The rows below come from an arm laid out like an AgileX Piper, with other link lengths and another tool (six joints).
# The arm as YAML. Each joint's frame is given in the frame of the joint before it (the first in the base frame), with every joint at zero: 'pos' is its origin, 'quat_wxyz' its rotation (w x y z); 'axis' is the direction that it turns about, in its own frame. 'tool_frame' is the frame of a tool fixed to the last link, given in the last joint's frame.
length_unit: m
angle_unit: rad
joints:
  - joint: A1
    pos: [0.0, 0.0, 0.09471]
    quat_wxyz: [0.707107, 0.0, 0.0, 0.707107]
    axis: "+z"
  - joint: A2
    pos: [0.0, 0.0, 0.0]
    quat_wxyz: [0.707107, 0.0, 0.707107, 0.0]
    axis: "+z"
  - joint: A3
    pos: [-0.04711, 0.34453, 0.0]
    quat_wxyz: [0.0, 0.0, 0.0, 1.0]
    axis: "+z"
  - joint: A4
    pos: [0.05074, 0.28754, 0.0]
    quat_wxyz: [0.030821, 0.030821, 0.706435, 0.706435]
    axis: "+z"
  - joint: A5
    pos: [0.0, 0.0, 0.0]
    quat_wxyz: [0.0, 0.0, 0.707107, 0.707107]
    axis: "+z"
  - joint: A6
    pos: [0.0, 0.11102, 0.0]
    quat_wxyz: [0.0, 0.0, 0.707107, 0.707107]
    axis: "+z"
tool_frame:
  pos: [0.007, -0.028, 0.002]
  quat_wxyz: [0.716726, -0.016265, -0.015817, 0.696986]
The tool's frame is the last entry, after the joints.
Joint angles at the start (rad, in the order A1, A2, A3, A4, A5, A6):
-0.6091 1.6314 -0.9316 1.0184 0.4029 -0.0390
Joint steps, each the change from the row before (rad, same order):
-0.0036 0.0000 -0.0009 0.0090 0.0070 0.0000
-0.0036 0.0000 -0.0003 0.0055 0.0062 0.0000
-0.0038 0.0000 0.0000 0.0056 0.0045 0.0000
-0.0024 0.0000 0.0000 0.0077 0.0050 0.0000
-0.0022 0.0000 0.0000 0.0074 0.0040 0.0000
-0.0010 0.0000 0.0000 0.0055 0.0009 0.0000
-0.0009 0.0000 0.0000 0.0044 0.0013 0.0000
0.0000 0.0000 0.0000 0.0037 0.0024 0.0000
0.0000 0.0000 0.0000 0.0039 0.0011 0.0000
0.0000 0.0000 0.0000 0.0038 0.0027 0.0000
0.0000 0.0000 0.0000 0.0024 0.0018 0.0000
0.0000 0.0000 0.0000 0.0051 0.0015 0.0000
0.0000 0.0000 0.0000 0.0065 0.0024 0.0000
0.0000 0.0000 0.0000 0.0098 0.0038 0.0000
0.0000 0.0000 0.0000 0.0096 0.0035 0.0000
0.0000 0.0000 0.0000 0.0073 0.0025 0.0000
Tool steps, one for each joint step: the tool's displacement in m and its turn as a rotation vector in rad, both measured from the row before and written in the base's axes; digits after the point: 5 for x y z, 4 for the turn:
-0.00019 -0.00022 0.00038 0.0104 -0.0039 -0.0039
-0.00045 -0.00034 0.00014 0.0078 -0.0020 -0.0024
-0.00053 -0.00054 0.00008 0.0069 -0.0021 -0.0038
-0.00017 0.00003 0.00013 0.0086 -0.0031 -0.0033
-0.00013 -0.00003 0.00015 0.0077 -0.0031 -0.0036
0.00004 -0.00005 0.00013 0.0043 -0.0025 -0.0035
0.00001 -0.00001 0.00010 0.0038 -0.0020 -0.0025
0.00015 0.00038 0.00008 0.0041 -0.0015 -0.0004
0.00017 0.00024 0.00010 0.0033 -0.0018 -0.0014
0.00015 0.00042 0.00008 0.0044 -0.0016 -0.0002
0.00010 0.00027 0.00005 0.0028 -0.0010 -0.0001
0.00022 0.00032 0.00013 0.0044 -0.0023 -0.0018
0.00028 0.00046 0.00017 0.0060 -0.0029 -0.0020
0.00043 0.00071 0.00026 0.0091 -0.0044 -0.0029
0.00042 0.00067 0.00026 0.0087 -0.0044 -0.0030
0.00032 0.00049 0.00021 0.0065 -0.0034 -0.0024

